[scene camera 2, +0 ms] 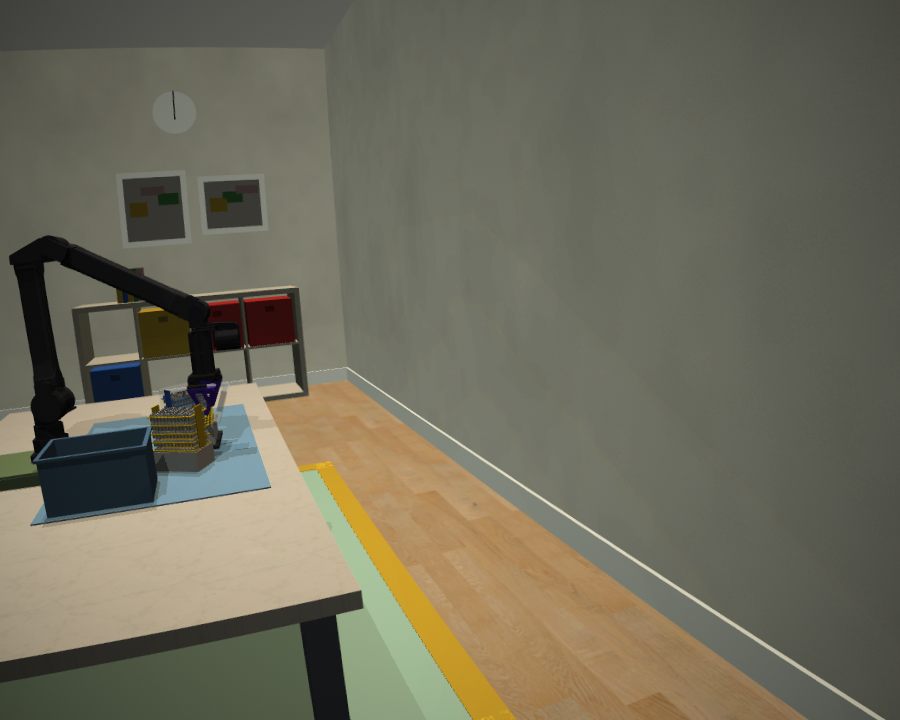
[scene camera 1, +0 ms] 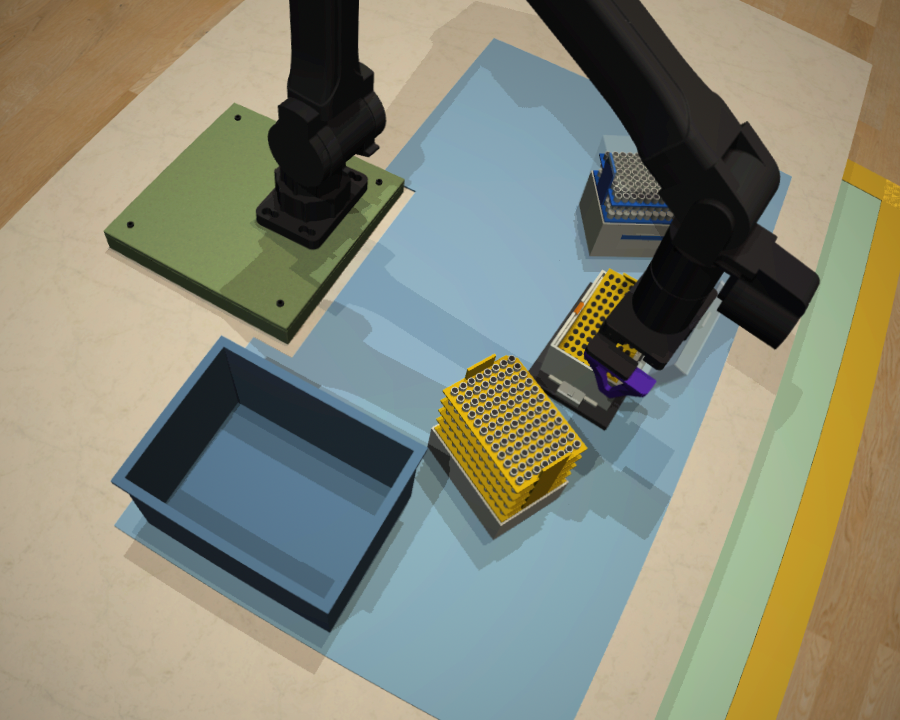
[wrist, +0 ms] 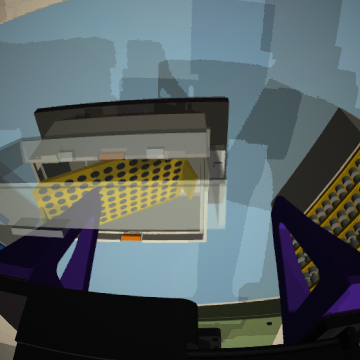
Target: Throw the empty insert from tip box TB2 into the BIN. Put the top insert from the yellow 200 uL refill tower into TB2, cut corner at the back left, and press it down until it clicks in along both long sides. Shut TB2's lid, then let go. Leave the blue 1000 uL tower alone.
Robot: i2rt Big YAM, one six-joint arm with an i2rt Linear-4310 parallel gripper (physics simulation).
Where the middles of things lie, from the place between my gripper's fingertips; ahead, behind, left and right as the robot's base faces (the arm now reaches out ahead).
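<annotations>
There is the clear lid (scene camera 1: pixel 680 364), and my hand is 4 cm short of it, 4 cm to the right of it and 1 cm below it. The dark blue bin (scene camera 1: pixel 289 489), for its part, is 24 cm behind my hand, 28 cm to the right of it and 3 cm below it.
</annotations>
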